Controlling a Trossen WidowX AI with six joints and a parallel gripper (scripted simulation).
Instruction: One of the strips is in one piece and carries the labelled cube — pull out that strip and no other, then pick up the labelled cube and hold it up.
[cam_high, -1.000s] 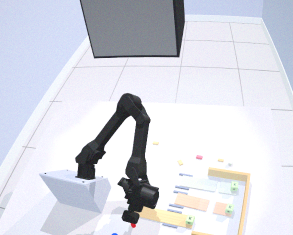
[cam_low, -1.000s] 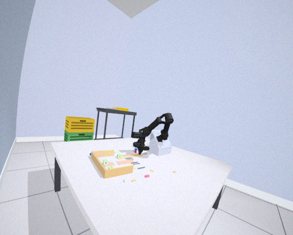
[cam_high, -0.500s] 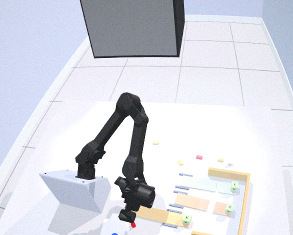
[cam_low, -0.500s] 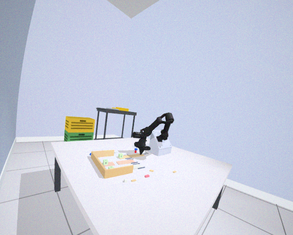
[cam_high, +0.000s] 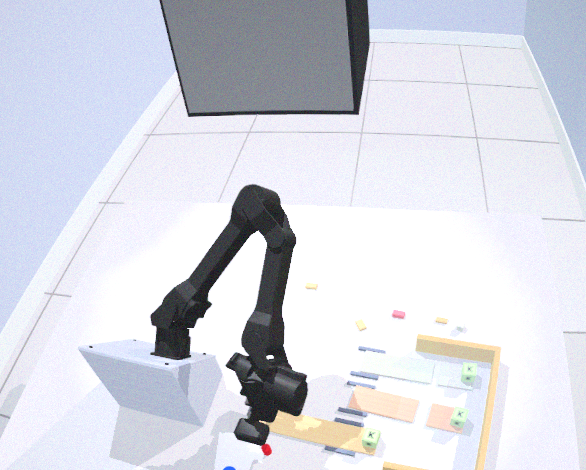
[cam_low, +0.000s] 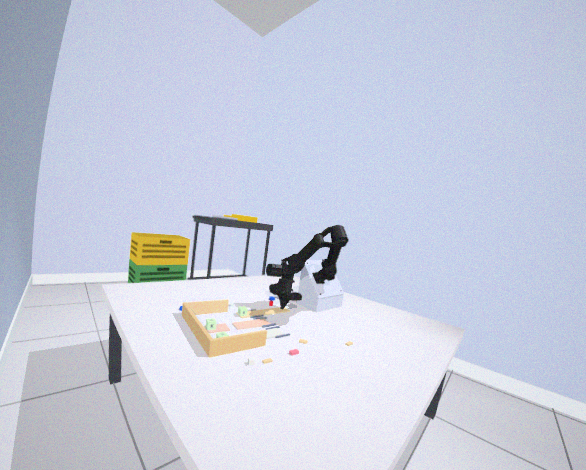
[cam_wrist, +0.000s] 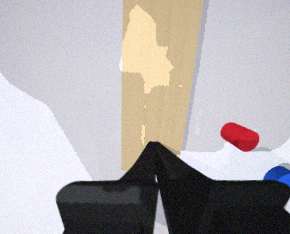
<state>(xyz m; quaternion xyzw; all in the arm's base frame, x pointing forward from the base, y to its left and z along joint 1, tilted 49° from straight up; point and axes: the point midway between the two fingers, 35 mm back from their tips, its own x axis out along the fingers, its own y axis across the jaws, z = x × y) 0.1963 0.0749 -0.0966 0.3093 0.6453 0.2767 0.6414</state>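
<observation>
Right now the pale wooden strip is 100 mm ahead of my gripper tip. The rest, counted from my gripper tip: red peg (10 mm ahead, 70 mm to the right, 10 mm above).
</observation>
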